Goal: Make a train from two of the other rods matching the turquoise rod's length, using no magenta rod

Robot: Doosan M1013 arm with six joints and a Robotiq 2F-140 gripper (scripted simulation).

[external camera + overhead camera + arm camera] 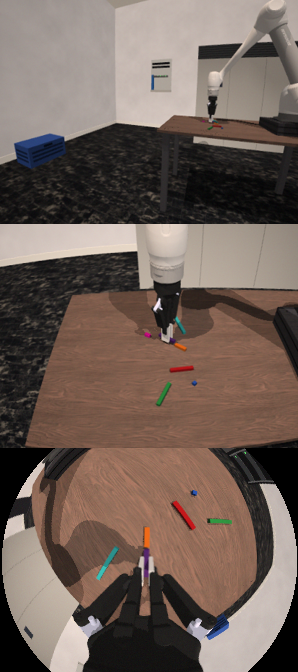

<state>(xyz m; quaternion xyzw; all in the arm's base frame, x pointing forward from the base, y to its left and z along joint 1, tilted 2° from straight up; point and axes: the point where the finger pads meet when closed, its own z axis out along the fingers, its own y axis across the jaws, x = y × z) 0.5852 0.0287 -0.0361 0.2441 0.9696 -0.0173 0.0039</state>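
Right now my hand is 30 mm above the purple rod. The rest, counted from my hand: turquoise rod (90 mm to the right, 40 mm below, 40 mm behind); then magenta rod (70 mm ahead, 40 mm below, 20 mm to the right); then orange rod (50 mm behind, 40 mm below, 20 mm to the left).
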